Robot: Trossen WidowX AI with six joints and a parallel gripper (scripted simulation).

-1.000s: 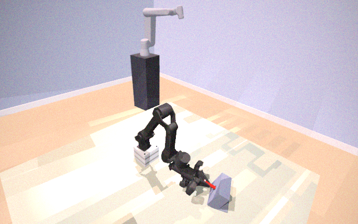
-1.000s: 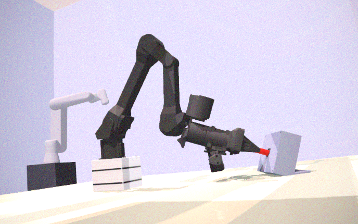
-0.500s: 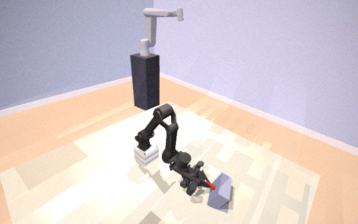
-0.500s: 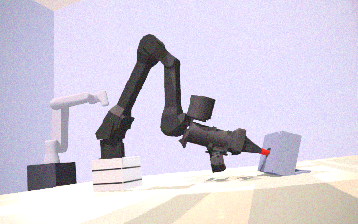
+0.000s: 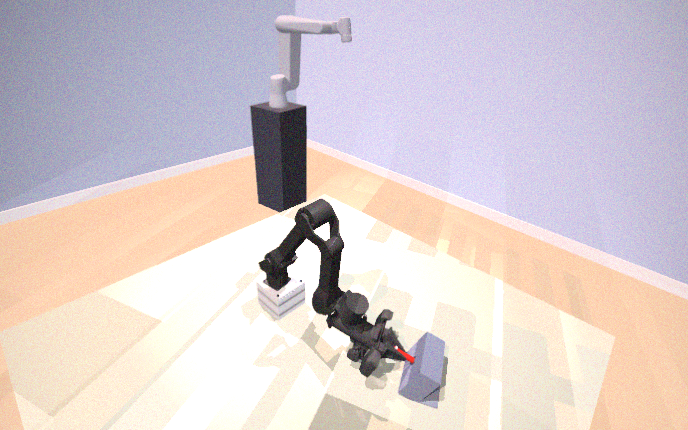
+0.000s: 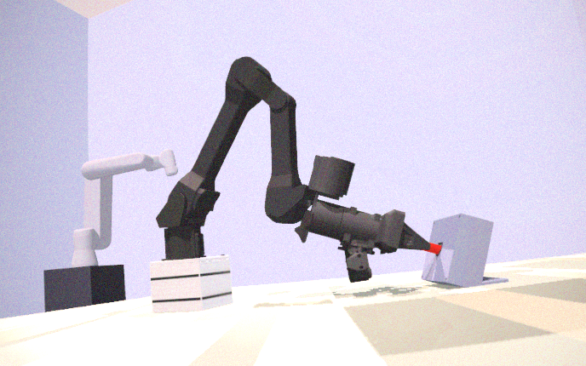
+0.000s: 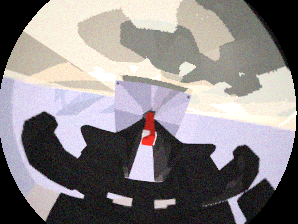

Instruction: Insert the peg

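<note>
Now: the grey sloped panel 40 mm ahead of my gripper tip, 10 mm to the left of it and 10 mm below it. Also, from my gripper tip: red peg 20 mm behind, 10 mm above.
</note>
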